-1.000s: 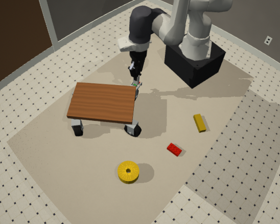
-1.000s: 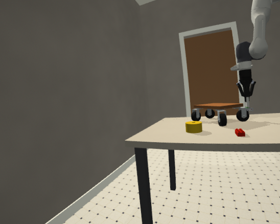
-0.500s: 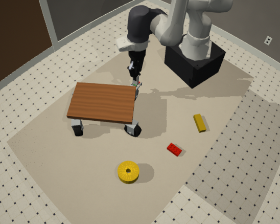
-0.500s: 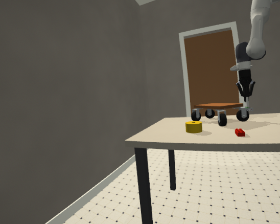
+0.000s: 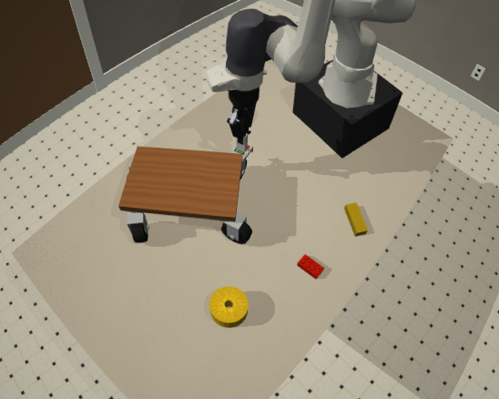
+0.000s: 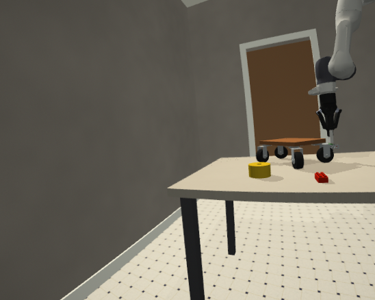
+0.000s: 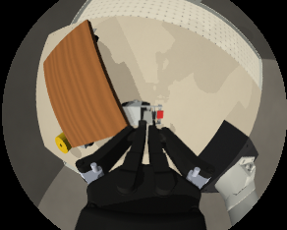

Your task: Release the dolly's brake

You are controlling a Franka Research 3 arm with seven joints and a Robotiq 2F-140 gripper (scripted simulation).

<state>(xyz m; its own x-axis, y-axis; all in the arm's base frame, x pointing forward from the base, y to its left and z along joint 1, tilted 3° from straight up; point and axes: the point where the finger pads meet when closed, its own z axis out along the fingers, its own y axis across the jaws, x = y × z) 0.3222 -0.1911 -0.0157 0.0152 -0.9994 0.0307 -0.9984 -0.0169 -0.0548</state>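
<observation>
Now: hand 5 cm above the brake pedal and 1 cm past it. The rest, counted from my hand: yellow spool (39 cm ahead, 19 cm to the left, 11 cm below); then red brick (32 cm to the left, 19 cm ahead, 12 cm below).
</observation>
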